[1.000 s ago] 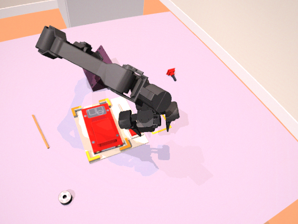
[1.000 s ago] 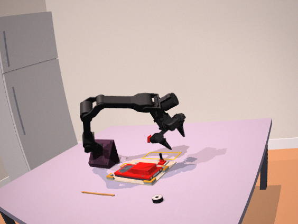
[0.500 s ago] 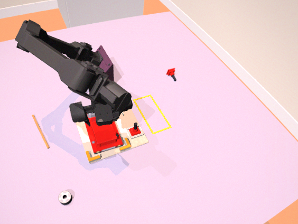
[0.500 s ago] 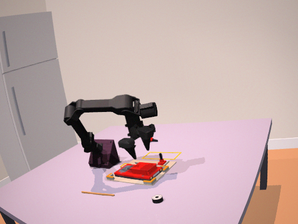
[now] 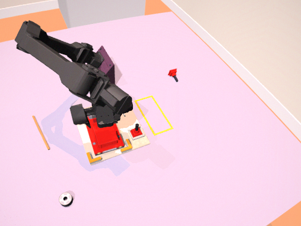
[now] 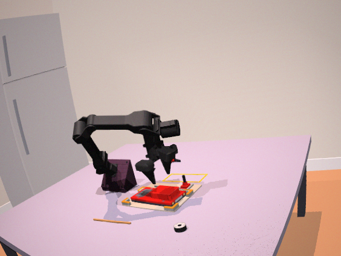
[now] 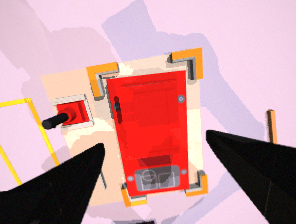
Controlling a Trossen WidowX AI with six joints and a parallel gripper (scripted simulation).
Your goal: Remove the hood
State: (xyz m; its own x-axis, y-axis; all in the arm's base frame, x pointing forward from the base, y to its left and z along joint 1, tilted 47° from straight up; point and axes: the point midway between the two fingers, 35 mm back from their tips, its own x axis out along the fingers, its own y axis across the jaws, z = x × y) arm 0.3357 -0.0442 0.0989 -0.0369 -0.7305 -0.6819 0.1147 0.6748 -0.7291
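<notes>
Now: gripper tip 6 cm above the red hood. The rest, counted from my gripper tip: orange stick (21 cm to the right, 13 cm behind, 9 cm below).
</notes>
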